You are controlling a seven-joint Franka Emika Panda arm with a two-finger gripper.
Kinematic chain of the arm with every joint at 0, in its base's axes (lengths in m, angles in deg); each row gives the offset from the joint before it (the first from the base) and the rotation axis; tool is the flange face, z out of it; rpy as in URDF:
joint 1: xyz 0 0 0.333 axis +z
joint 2: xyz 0 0 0 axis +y
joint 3: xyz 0 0 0.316 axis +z
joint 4: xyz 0.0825 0 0 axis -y
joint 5: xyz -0.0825 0 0.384 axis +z
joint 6: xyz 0 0 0 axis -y
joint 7: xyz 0.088 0 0 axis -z
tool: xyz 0 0 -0.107 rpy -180 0 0
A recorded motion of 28 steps. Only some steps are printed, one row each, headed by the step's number.
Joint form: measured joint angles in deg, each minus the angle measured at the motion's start. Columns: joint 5, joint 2, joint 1, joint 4, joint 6, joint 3, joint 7.
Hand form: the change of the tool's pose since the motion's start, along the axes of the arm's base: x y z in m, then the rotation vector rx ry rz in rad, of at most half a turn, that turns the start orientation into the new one. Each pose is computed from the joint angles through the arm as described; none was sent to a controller.
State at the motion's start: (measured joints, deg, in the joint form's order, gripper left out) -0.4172 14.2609 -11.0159 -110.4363 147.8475 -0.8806 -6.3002
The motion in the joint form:
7: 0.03 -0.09 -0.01 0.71 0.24 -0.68 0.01
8: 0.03 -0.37 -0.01 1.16 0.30 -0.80 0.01
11: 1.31 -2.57 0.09 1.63 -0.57 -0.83 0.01
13: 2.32 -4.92 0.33 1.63 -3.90 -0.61 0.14
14: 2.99 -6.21 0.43 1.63 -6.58 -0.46 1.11
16: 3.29 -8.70 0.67 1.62 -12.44 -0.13 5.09
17: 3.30 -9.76 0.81 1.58 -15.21 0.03 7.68
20: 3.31 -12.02 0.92 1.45 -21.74 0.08 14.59
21: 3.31 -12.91 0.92 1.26 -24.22 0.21 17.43
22: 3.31 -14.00 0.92 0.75 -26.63 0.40 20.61
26: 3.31 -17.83 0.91 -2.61 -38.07 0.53 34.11
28: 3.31 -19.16 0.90 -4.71 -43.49 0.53 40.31
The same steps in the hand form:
7: 0.0012 -0.0077 0.0076 -0.0062 -0.0173 -0.0120
8: 0.0021 -0.0092 0.0148 -0.0095 -0.0307 -0.0140
11: -0.0009 -0.0082 0.0417 0.0033 -0.0657 -0.0249
13: -0.0080 -0.0017 0.0606 0.0252 -0.0527 -0.0274
14: -0.0131 0.0023 0.0690 0.0485 -0.0326 -0.0432
16: -0.0246 0.0114 0.0835 0.0933 0.0197 -0.0975
17: -0.0302 0.0160 0.0887 0.1155 0.0473 -0.1337
20: -0.0450 0.0213 0.0982 0.1663 0.1170 -0.2438
21: -0.0513 0.0241 0.1009 0.1843 0.1456 -0.2890
22: -0.0589 0.0277 0.1031 0.2023 0.1750 -0.3394
26: -0.0973 0.0373 0.0924 0.2531 0.3552 -0.5760
28: -0.1171 0.0414 0.0796 0.2574 0.4573 -0.6911

